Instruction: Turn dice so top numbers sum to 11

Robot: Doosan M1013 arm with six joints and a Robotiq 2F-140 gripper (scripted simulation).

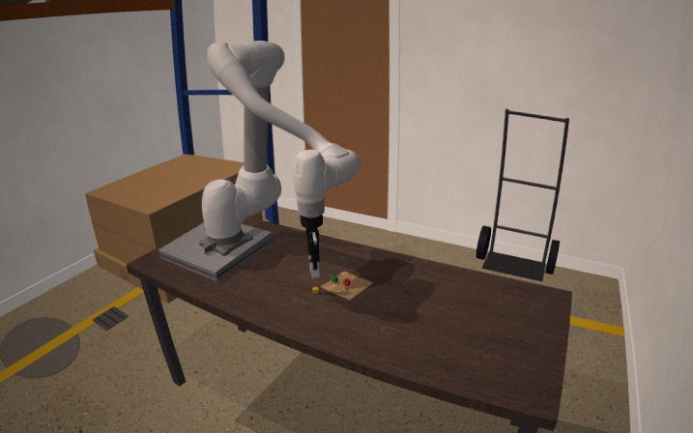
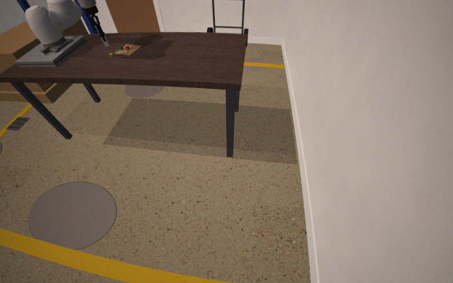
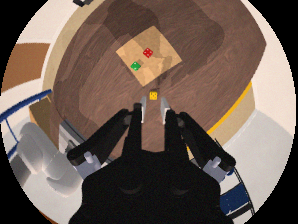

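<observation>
Now: hand 10 cm above the yellow die. Round my hand: green die 2 cm ahead, 10 cm to the left, 10 cm below; then red die 7 cm ahead, 10 cm to the left, 10 cm below; then tan mat 7 cm ahead, 10 cm to the left, 11 cm below.
</observation>
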